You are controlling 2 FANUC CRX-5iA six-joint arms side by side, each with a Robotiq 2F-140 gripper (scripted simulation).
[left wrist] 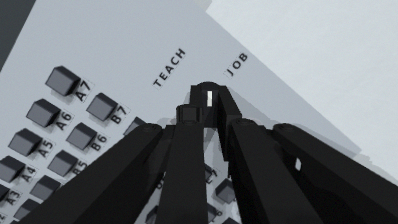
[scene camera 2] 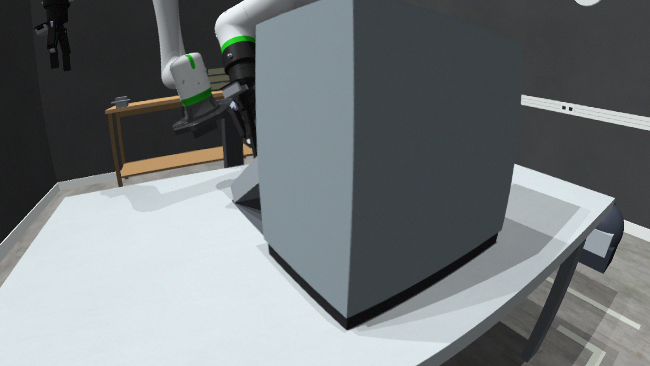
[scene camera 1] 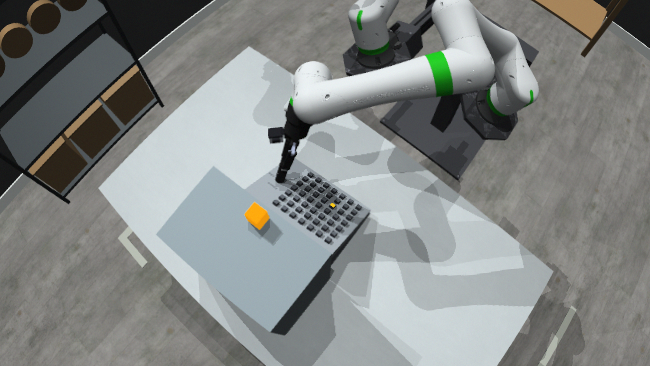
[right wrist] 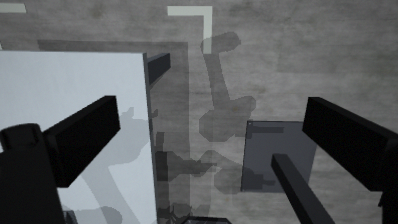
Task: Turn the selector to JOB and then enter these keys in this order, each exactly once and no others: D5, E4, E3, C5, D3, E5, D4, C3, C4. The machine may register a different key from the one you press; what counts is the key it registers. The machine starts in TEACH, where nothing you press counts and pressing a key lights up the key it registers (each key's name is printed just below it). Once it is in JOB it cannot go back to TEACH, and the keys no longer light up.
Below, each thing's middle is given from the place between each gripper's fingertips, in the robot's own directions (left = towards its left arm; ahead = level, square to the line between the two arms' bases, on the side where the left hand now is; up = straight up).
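Sloped key panel [scene camera 1: 266, 189]: my left hand 70 mm above it, 100 mm right of it, 60 mm short of it.
From the sloped key panel, my right gripper [scene camera 2: 61, 69]: 360 mm above it, 550 mm right of it, 770 mm short of it.
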